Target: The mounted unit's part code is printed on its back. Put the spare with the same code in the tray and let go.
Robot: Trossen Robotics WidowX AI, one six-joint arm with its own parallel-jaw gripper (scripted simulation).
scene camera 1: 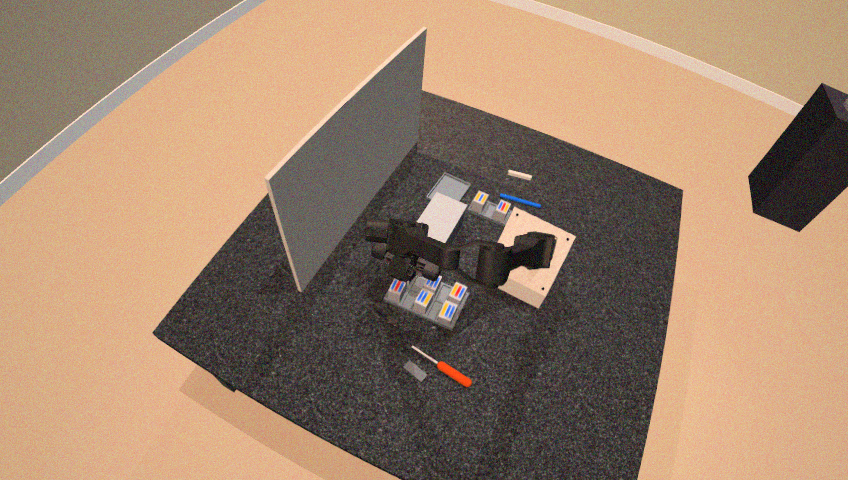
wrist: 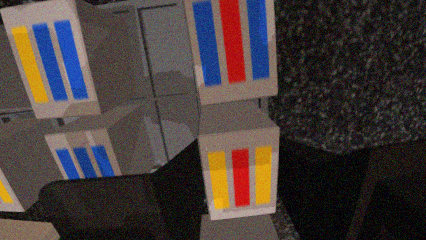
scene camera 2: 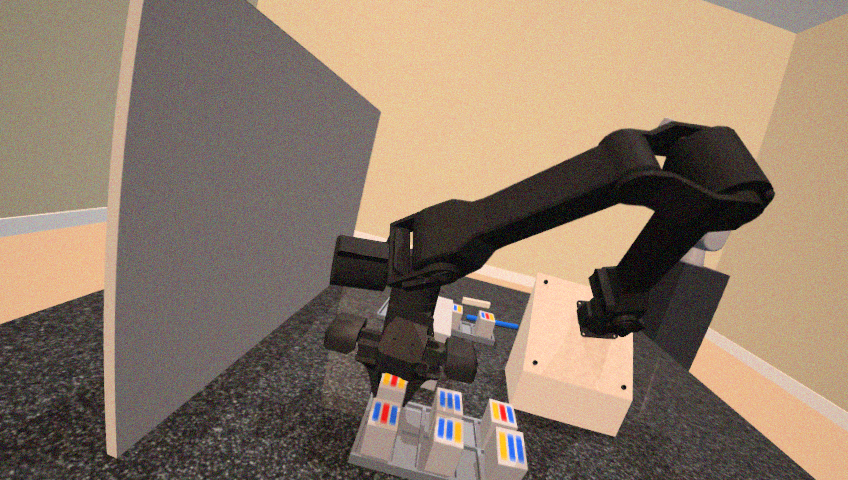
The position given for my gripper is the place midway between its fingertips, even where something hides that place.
Note:
In view: my gripper [scene camera 2: 389, 401], a grey tray [scene camera 1: 448, 185] and a tall grey panel [scene camera 2: 238, 158].
My gripper shows as well in scene camera 1 [scene camera 1: 407, 274] and in the wrist view [wrist: 230, 141]. The tall grey panel is seen too in scene camera 1 [scene camera 1: 320, 187].

